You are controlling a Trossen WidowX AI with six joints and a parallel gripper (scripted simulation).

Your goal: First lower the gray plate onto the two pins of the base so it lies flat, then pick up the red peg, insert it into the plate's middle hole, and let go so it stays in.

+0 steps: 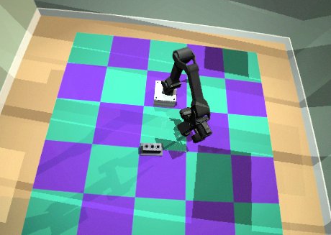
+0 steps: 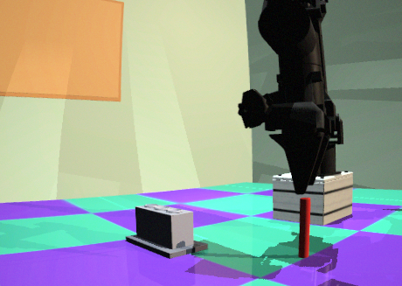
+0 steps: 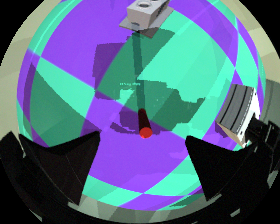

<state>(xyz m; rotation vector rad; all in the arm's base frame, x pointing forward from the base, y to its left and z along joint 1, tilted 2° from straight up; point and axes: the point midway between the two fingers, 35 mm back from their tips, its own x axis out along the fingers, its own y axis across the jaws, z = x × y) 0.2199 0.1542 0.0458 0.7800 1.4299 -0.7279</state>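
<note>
My gripper tip is now 50 mm above the red peg. Also, from my gripper tip: gray plate: 170 mm to the right, 120 mm ahead, 50 mm below; then gray base: 170 mm to the right, 120 mm ahead, 80 mm below.
</note>
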